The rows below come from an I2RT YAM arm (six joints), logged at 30 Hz.
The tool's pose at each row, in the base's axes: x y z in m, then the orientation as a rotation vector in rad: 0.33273, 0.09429, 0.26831, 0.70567, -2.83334, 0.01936; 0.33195, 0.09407, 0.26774, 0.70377, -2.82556, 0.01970; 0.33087, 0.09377, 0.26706, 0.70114, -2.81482, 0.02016; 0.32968, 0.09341, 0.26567, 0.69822, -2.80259, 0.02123; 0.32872, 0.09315, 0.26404, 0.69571, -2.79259, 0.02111; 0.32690, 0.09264, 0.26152, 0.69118, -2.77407, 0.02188; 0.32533, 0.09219, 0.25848, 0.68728, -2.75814, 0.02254; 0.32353, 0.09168, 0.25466, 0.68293, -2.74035, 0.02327; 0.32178, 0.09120, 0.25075, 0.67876, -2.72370, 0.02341; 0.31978, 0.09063, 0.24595, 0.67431, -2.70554, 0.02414; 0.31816, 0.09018, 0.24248, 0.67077, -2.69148, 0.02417; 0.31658, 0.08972, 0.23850, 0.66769, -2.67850, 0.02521; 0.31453, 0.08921, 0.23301, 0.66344, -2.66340, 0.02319; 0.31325, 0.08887, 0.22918, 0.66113, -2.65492, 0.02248; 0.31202, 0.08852, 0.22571, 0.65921, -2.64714, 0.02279; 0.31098, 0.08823, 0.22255, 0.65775, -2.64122, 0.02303
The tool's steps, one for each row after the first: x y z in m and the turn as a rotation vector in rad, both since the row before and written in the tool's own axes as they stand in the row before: 0.00065, 0.00014, 0.00073, -0.00167, 0.00783, -0.00005; 0.00091, 0.00021, 0.00092, -0.00232, 0.01081, -0.00006; 0.00086, 0.00017, 0.00165, -0.00226, 0.01239, -0.00008; 0.00054, 0.00014, 0.00183, -0.00252, 0.01000, -0.00007; 0.00114, 0.00027, 0.00293, -0.00399, 0.01865, -0.00011; 0.00070, 0.00017, 0.00338, -0.00343, 0.01604, -0.00009; 0.00064, 0.00016, 0.00420, -0.00383, 0.01791, -0.00011; 0.00048, 0.00015, 0.00428, -0.00396, 0.01670, -0.00010; 0.00037, 0.00011, 0.00522, -0.00391, 0.01829, -0.00010; 0.00036, 0.00011, 0.00384, -0.00340, 0.01409, -0.00008; 0.00010, 0.00003, 0.00431, -0.00242, 0.01313, -0.00007; -0.00010, 0.00008, 0.00588, -0.00514, 0.01490, -0.00007; -0.00026, -0.00002, 0.00404, -0.00258, 0.00842, -0.00003; -0.00019, -0.00003, 0.00369, -0.00168, 0.00784, -0.00002; -0.00028, -0.00004, 0.00333, -0.00127, 0.00596, -0.00002
